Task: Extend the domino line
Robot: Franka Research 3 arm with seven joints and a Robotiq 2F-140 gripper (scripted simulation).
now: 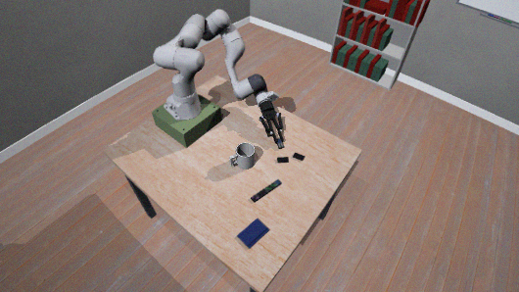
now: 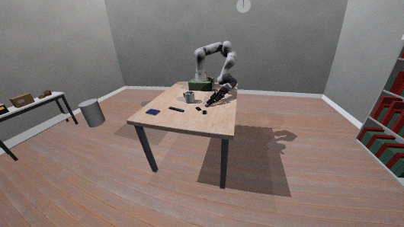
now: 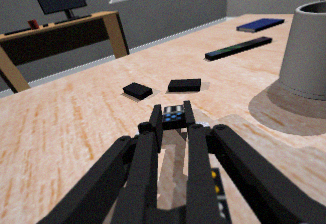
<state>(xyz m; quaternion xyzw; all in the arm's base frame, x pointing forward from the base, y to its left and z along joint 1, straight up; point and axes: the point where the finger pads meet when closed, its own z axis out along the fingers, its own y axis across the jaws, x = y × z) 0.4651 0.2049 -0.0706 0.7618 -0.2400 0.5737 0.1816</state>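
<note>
The black domino is 30 mm ahead of my hand, 20 mm to the right of it and 20 mm below it. Round my hand: blue book (220 mm ahead, 510 mm to the right, 30 mm below); then grey mug (50 mm behind, 230 mm to the right, 10 mm above).
</note>
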